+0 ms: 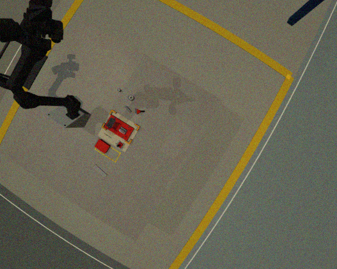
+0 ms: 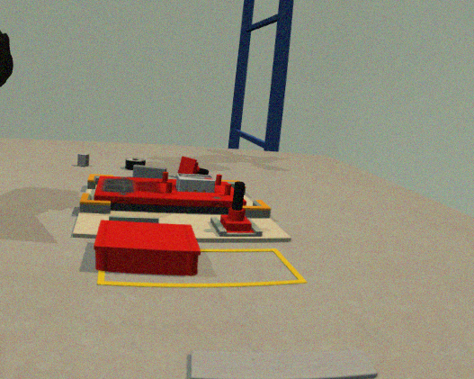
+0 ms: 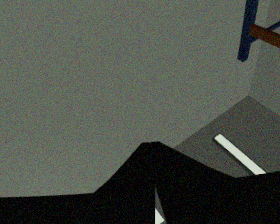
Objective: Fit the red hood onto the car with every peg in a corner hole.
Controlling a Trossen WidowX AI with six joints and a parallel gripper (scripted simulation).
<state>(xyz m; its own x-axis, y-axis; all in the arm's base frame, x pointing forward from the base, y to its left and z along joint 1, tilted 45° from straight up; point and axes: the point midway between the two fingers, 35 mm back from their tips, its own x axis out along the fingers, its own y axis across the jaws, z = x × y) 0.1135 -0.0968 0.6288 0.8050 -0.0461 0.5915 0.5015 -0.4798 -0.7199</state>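
Now: the hood 640 mm below my gripper tip, 490 mm to the right of it and 150 mm ahead of it. Also, from my gripper tip: grey engine block 640 mm below, 290 mm to the right, 220 mm ahead.
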